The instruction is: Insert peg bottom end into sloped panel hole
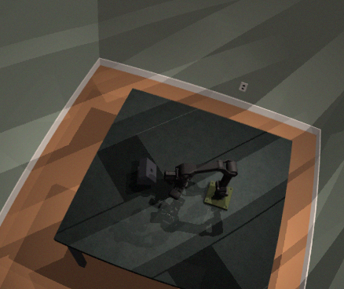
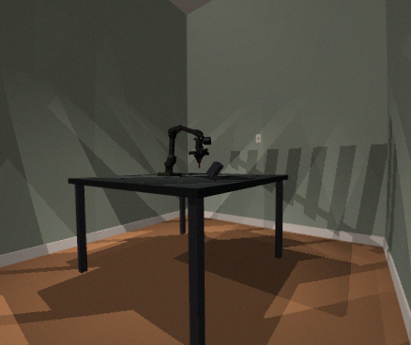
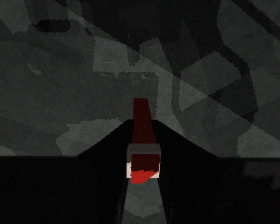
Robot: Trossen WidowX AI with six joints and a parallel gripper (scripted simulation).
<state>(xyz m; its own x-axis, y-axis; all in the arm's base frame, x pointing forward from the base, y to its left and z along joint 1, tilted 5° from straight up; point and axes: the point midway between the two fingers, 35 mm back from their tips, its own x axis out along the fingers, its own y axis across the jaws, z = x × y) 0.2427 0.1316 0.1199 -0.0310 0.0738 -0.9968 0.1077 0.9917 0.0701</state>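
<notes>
Now: the grey sloped panel 230 mm ahead of my gripper tip, 70 mm to the right of it and 50 mm below it. Round my gripper tip: red peg: 20 mm above.
</notes>
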